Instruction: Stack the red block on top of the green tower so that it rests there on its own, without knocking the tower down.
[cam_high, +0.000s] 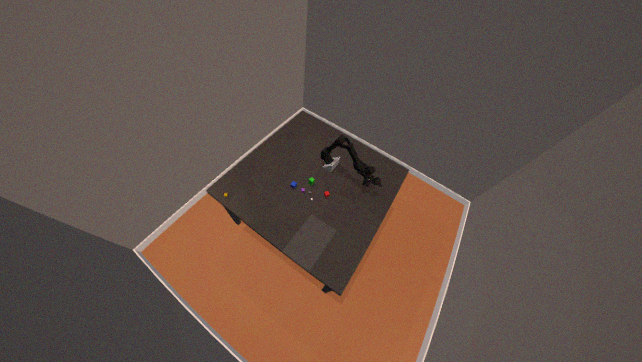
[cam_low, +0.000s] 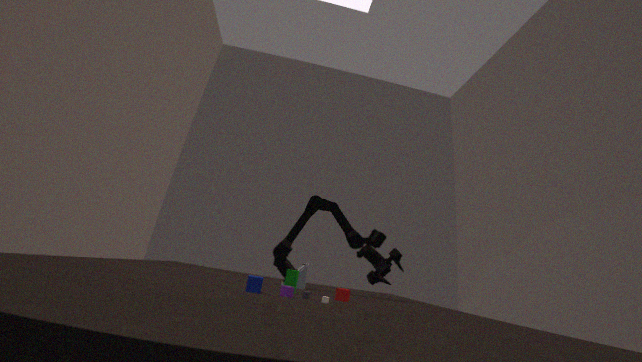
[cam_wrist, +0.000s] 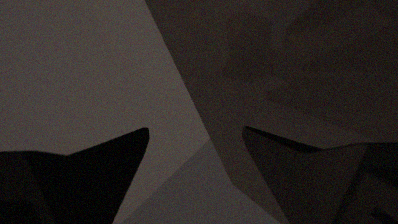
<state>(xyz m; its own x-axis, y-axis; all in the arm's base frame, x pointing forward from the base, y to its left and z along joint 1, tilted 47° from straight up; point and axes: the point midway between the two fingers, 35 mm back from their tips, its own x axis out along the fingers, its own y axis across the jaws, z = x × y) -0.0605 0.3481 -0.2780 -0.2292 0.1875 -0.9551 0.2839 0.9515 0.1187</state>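
Now: the red block 330 mm ahead of my gripper tip, 290 mm to the right of it and 80 mm below it. From my gripper tip the other things lie so: purple block 430 mm ahead, 450 mm to the right, 80 mm below; small white piece 440 mm ahead, 350 mm to the right, 90 mm below; small grey piece 410 mm ahead, 400 mm to the right, 90 mm below.
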